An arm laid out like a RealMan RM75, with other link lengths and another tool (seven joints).
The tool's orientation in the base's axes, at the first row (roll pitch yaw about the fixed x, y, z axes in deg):
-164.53 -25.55 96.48
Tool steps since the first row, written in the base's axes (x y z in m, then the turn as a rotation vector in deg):
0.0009 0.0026 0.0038 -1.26 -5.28 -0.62
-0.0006 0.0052 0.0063 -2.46 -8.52 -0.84
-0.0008 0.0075 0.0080 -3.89 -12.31 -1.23
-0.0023 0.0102 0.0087 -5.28 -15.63 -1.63
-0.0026 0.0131 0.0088 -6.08 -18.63 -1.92
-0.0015 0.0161 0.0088 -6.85 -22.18 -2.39
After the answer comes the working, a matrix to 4 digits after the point.
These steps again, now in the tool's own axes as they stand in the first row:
0.0039 0.0005 -0.0026 -4.87 -2.22 -1.09
0.0074 -0.0009 -0.0033 -7.75 -4.02 -1.76
0.0103 -0.0010 -0.0038 -11.17 -6.12 -2.43
0.0131 -0.0020 -0.0029 -14.18 -8.08 -2.92
0.0158 -0.0017 -0.0018 -16.91 -9.44 -3.57
0.0184 0.0001 -0.0010 -20.22 -10.84 -4.28

The tool's axes in the first row as the columns of a matrix, in the base's axes (rounded; the answer above uses it unrounded):
-0.1018 0.9446 -0.3119
0.8964 0.2231 0.3829
0.4313 -0.2406 -0.8695

